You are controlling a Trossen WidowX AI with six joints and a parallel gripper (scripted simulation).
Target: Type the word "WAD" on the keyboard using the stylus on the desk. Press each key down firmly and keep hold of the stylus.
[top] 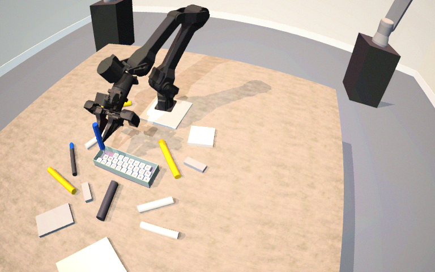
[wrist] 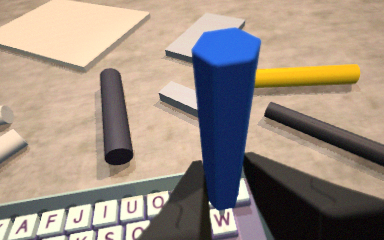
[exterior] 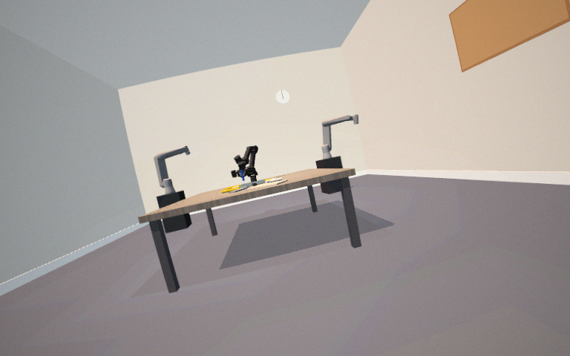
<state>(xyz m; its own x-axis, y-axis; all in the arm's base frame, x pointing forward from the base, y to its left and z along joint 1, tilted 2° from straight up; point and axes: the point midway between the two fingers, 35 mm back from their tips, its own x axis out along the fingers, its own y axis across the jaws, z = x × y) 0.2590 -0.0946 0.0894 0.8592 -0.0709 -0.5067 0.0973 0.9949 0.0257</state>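
Right now my gripper tip is 70 mm above the W key. From my gripper tip the other things lie so: blue stylus 20 mm below; yellow cylinder 240 mm behind, 110 mm to the right, 80 mm below.
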